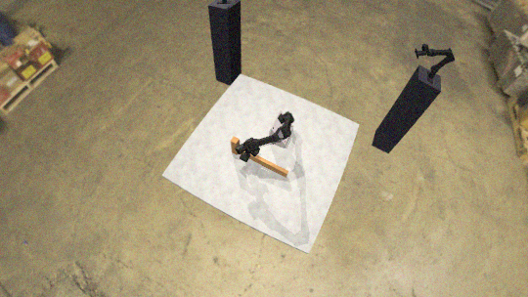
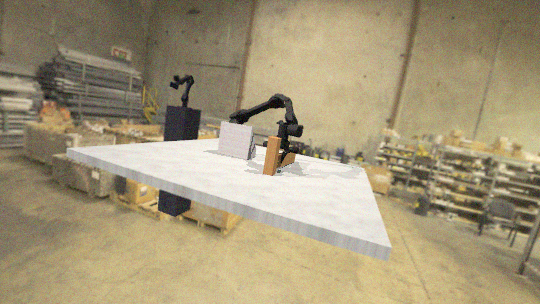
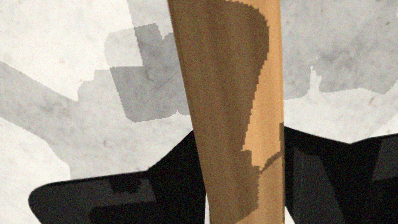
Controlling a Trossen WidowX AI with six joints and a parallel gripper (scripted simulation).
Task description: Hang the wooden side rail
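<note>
Right now my gripper tip is 12 cm to the left of the wooden headboard post and 4 cm below it.
</note>
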